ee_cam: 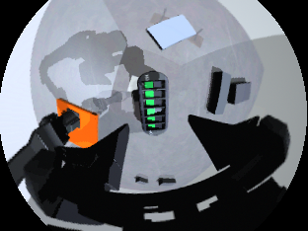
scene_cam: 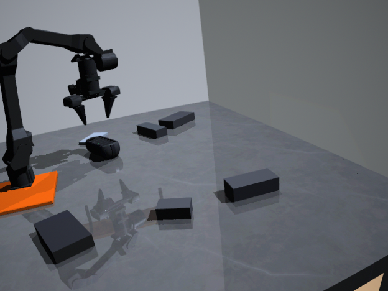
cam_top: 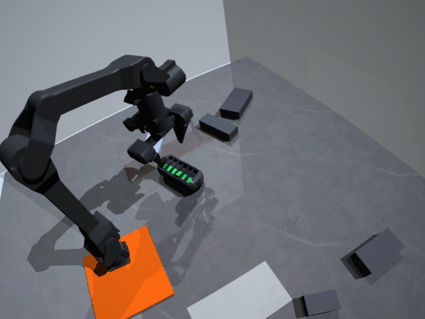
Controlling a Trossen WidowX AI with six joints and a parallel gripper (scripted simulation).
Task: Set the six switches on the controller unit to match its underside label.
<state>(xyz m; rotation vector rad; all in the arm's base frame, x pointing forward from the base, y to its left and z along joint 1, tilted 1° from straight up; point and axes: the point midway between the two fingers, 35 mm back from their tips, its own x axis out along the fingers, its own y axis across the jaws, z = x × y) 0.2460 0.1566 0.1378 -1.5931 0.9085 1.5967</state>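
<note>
Now: the pale plate 20 cm to the left of my gripper tip, 11 cm below it and 4 cm behind it.
</note>
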